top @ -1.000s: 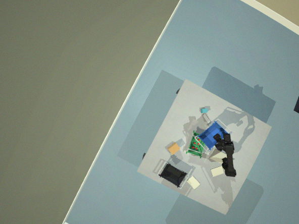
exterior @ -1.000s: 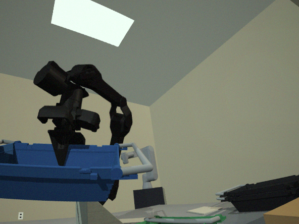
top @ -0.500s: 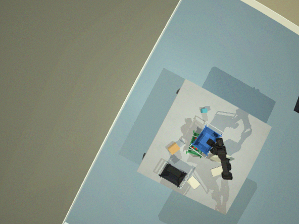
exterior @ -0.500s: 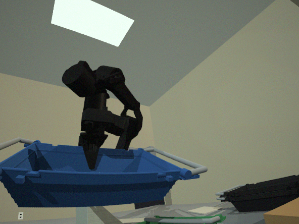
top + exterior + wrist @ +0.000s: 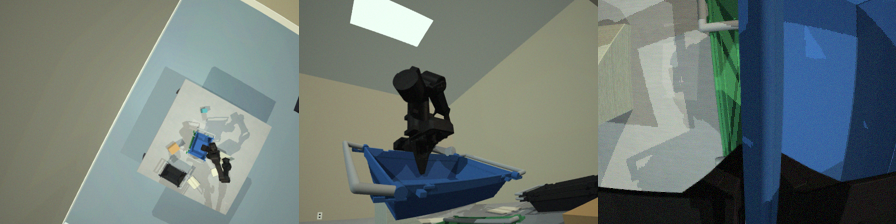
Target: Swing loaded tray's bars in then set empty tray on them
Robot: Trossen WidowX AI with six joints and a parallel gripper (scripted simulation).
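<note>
Now: gripper tip 80 mm short of the blue tray. Round my gripper tip: orange block: 280 mm ahead, 180 mm to the left, 150 mm below; cyan block: 130 mm ahead, 390 mm to the right, 160 mm below.
</note>
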